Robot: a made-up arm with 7 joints. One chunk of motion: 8 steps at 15 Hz.
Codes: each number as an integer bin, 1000 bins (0 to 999) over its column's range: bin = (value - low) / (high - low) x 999, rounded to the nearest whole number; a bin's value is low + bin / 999 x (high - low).
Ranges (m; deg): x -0.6..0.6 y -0.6..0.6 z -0.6..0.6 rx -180..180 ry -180..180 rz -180..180
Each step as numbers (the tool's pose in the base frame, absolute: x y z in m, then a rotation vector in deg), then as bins.
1 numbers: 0.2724 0.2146 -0.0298 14.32 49.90 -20.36
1 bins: 726 678 475 539 638 443
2 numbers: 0.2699 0.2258 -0.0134 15.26 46.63 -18.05
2 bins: 724 687 488 542 629 449
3 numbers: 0.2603 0.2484 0.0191 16.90 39.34 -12.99
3 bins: 716 706 515 546 609 463
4 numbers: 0.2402 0.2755 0.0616 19.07 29.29 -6.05
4 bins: 699 729 551 552 581 483
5 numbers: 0.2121 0.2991 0.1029 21.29 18.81 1.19
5 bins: 676 749 585 559 552 503
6 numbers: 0.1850 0.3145 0.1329 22.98 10.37 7.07
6 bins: 654 761 610 563 528 519
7 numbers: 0.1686 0.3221 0.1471 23.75 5.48 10.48
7 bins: 640 768 622 565 515 529
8 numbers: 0.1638 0.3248 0.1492 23.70 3.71 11.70
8 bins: 636 770 624 565 510 532
